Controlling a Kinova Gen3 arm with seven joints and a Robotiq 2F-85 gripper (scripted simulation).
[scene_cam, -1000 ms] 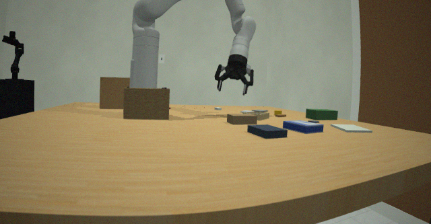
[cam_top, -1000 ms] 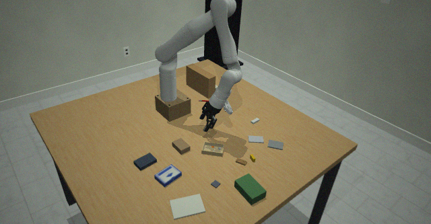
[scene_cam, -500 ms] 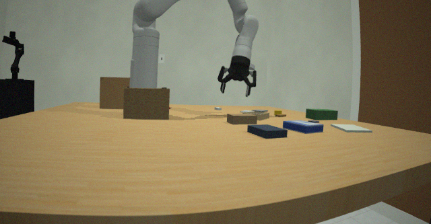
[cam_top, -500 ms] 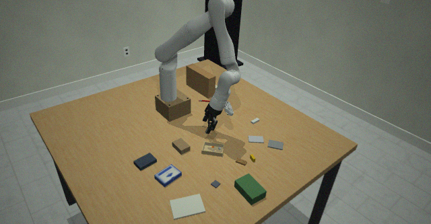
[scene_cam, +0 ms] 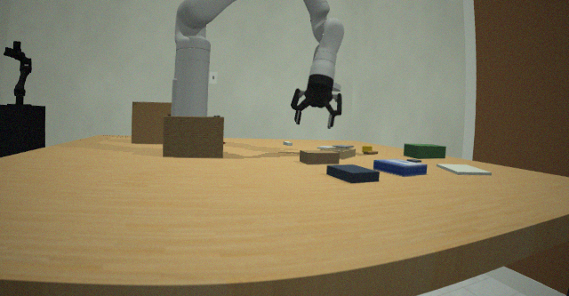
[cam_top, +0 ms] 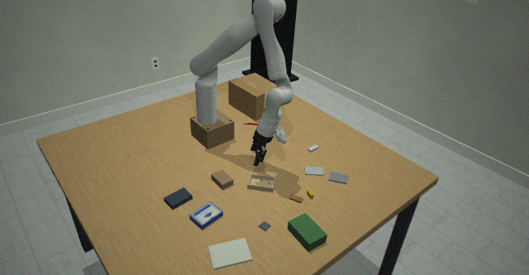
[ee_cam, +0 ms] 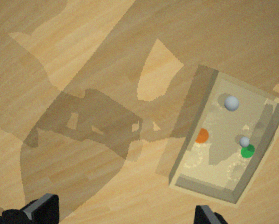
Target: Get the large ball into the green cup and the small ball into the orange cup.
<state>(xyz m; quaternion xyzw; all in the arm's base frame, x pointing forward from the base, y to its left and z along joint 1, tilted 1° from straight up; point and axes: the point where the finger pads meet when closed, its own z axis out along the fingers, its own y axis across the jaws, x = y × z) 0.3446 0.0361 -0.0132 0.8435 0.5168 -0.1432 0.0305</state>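
The covered wooden puzzle is 80 mm ahead of my hand, 10 mm to the right of it and 80 mm below it. Round my hand: brown block 30 mm behind, 140 mm to the right, 80 mm below; then pale grey tile 130 mm ahead, 230 mm to the left, 90 mm below; then yellow block 240 mm ahead, 110 mm to the left, 80 mm below.
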